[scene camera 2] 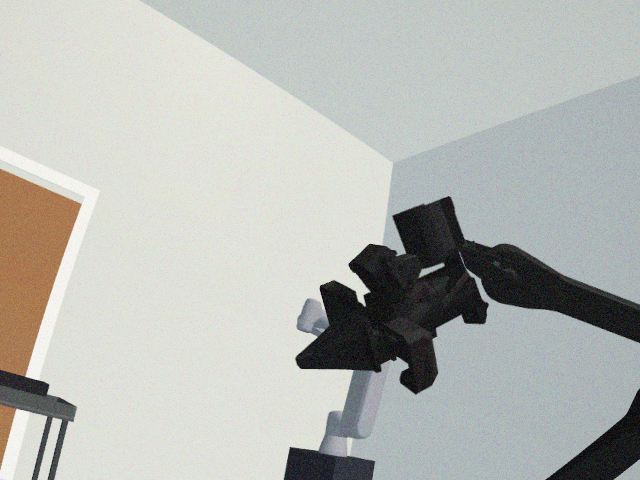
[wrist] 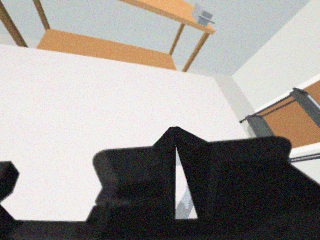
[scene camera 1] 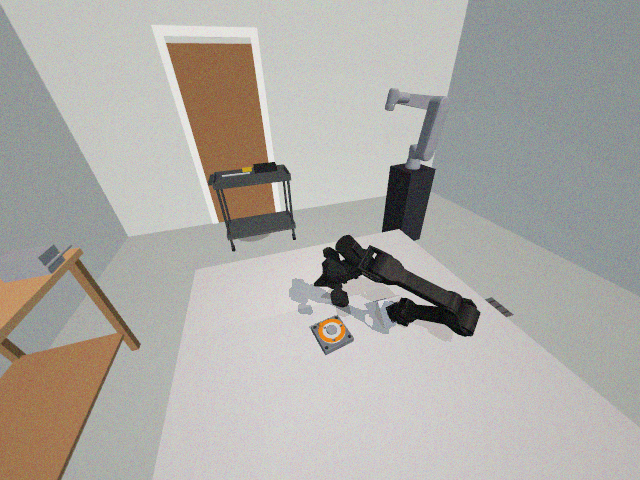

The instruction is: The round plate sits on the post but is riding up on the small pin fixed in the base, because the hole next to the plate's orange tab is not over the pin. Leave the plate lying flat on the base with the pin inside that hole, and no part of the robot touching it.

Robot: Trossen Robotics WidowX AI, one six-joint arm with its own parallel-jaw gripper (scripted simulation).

Path:
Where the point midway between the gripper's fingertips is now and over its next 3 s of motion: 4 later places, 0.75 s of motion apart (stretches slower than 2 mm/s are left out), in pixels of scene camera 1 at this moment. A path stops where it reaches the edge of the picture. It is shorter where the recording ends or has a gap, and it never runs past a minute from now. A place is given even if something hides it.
My gripper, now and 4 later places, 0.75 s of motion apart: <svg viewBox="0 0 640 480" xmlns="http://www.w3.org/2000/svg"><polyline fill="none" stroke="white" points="314,285 317,319 318,326 320,322 325,319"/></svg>

